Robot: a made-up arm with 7 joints.
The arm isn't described. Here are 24 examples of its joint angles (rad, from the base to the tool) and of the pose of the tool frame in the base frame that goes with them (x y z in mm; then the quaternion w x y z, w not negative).
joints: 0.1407 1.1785 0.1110 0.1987 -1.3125 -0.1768 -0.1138
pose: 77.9 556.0 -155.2 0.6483 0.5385 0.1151 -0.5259
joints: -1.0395 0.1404 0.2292 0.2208 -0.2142 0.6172 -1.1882
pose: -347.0 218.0 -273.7 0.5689 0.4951 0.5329 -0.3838
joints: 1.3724 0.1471 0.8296 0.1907 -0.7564 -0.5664 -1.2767
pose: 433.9 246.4 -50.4 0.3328 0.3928 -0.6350 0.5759
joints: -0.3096 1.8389 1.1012 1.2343 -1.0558 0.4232 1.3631
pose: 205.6 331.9 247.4 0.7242 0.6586 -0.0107 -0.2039
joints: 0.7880 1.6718 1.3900 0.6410 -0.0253 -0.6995 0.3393
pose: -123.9 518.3 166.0 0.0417 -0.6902 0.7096 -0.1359
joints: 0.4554 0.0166 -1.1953 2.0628 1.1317 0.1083 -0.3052
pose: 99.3 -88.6 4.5 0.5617 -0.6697 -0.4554 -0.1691
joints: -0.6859 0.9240 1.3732 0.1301 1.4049 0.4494 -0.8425
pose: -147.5 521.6 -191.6 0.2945 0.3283 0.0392 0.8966
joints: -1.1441 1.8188 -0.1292 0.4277 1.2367 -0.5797 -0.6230
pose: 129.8 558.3 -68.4 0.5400 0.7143 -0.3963 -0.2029
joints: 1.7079 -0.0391 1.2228 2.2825 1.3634 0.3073 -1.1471
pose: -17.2 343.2 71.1 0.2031 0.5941 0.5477 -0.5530
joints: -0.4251 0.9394 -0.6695 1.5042 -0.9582 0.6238 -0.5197
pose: 97.2 190.5 -320.4 0.4120 0.5135 -0.2997 -0.6905
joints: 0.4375 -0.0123 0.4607 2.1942 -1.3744 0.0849 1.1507
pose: 188.1 243.7 81.8 0.6599 0.4437 -0.5035 -0.3377
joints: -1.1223 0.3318 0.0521 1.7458 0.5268 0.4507 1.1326
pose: 22.3 194.7 -297.0 0.8084 -0.5763 -0.1180 0.0194
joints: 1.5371 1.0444 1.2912 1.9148 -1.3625 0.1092 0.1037
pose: -180.9 334.1 79.4 0.0111 0.7484 -0.2217 0.6250
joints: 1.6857 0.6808 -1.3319 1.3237 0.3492 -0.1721 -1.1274
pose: 342.4 85.3 104.6 0.1302 0.3070 -0.9427 0.0144
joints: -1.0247 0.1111 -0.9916 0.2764 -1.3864 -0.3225 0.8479
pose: -358.2 126.8 -267.0 0.1182 -0.6459 0.3529 -0.6666
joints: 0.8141 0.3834 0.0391 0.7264 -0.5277 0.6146 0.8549
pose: 382.6 290.9 -103.9 0.9253 0.0095 -0.3267 -0.1924
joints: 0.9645 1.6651 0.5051 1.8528 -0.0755 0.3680 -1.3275
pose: 20.8 219.8 274.0 0.4390 -0.6205 0.5204 -0.3890
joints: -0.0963 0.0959 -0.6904 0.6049 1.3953 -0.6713 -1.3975
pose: 83.8 78.7 -418.9 0.6803 0.4697 -0.0750 0.5576
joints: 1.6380 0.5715 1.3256 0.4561 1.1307 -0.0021 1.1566
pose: 287.2 471.7 49.6 0.3982 0.3594 0.8100 -0.2370
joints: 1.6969 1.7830 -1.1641 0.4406 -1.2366 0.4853 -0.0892
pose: 12.5 579.8 49.5 0.4667 0.8085 0.3416 -0.1092
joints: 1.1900 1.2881 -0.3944 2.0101 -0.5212 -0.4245 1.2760
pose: 187.7 161.8 178.7 0.2252 0.5391 -0.1893 -0.7892
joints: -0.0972 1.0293 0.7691 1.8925 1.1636 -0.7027 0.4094
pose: 202.8 306.3 99.1 0.0791 0.0181 -0.9789 -0.1876
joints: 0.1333 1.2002 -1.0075 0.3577 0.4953 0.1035 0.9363
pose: 83.4 515.5 -225.6 0.9735 0.0314 0.1203 -0.1919
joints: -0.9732 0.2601 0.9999 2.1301 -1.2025 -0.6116 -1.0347
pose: 100.0 341.3 -88.2 0.1273 0.6660 -0.6004 -0.4240
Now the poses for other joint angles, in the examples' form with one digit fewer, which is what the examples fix.
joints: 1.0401 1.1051 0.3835 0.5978 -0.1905 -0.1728 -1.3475
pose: 184 528 62 0.022 0.717 -0.417 0.558
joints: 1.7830 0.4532 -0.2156 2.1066 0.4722 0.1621 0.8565
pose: -6 106 241 0.193 -0.091 0.779 0.590
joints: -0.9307 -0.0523 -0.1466 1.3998 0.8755 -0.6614 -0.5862
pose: -8 90 -349 0.749 0.197 -0.308 0.552
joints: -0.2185 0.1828 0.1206 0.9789 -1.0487 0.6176 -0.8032
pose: 158 229 -359 0.614 0.705 -0.152 -0.321
